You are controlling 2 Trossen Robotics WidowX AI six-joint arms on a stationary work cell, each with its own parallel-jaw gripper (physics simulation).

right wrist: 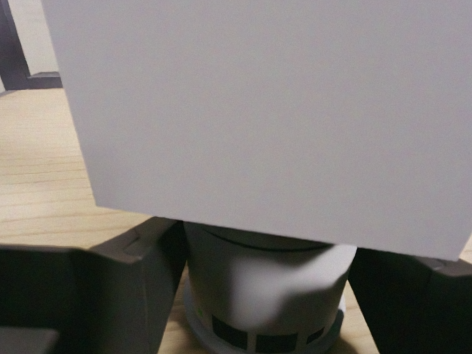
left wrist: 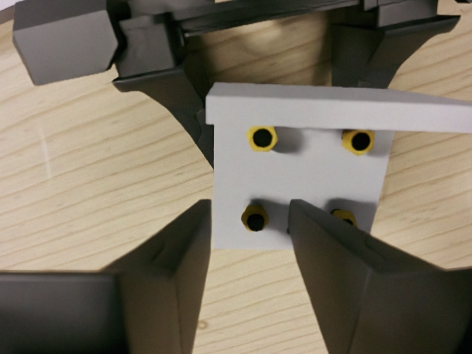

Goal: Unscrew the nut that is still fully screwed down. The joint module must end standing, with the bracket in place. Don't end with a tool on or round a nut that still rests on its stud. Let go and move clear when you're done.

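Note:
The joint module (right wrist: 270,290) stands upright under the light grey bracket (left wrist: 305,175) (right wrist: 250,125), whose upright plate fills much of the right wrist view. In the left wrist view the bracket's flat plate carries yellow hex nuts on dark studs: upper left nut (left wrist: 262,138), upper right nut (left wrist: 358,142), lower left nut (left wrist: 255,218) and lower right nut (left wrist: 345,217), partly hidden by a finger. How far down each sits is hard to tell. My left gripper (left wrist: 250,210) is part open and empty, its fingertips above and either side of the lower left nut. My right gripper (right wrist: 263,214) is shut on the joint module's sides, below the bracket.
The right arm's dark gripper body (left wrist: 265,15) crosses the top of the left wrist view, close behind the bracket. The bracket's upright wall rises between the two grippers. A dark frame edge (right wrist: 45,81) stands at the far left behind the wooden table (right wrist: 40,165).

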